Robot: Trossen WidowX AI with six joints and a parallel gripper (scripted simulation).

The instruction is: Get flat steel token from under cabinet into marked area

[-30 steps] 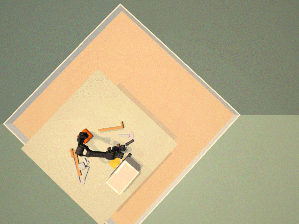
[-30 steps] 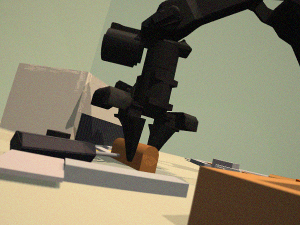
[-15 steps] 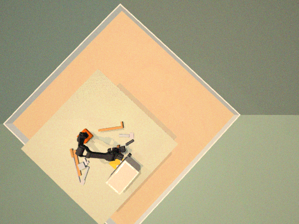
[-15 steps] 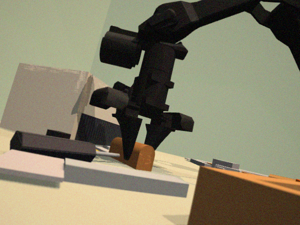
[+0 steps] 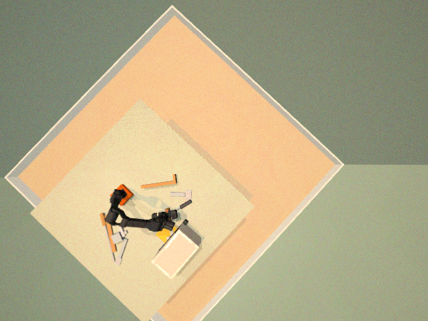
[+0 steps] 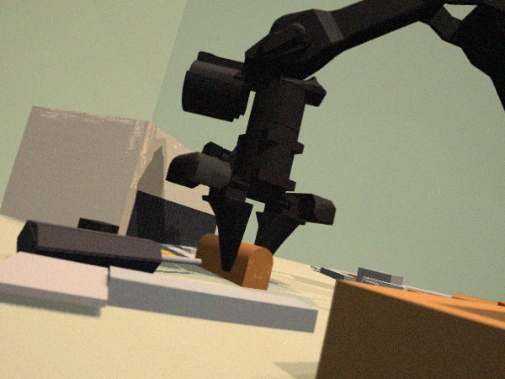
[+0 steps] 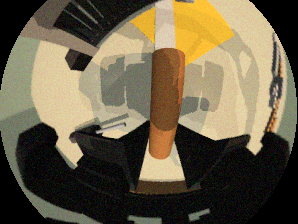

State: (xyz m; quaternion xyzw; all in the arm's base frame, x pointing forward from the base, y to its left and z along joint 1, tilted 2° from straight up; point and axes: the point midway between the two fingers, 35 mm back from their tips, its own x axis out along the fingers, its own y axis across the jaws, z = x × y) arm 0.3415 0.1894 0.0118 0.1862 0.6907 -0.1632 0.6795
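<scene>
The dark screwdriver lies 110 mm to the left of my gripper tip and 30 mm ahead of it. The rest, counted from my gripper tip: token (170 mm ahead, 130 mm to the right); then orange stick (470 mm to the right, 150 mm behind).
</scene>
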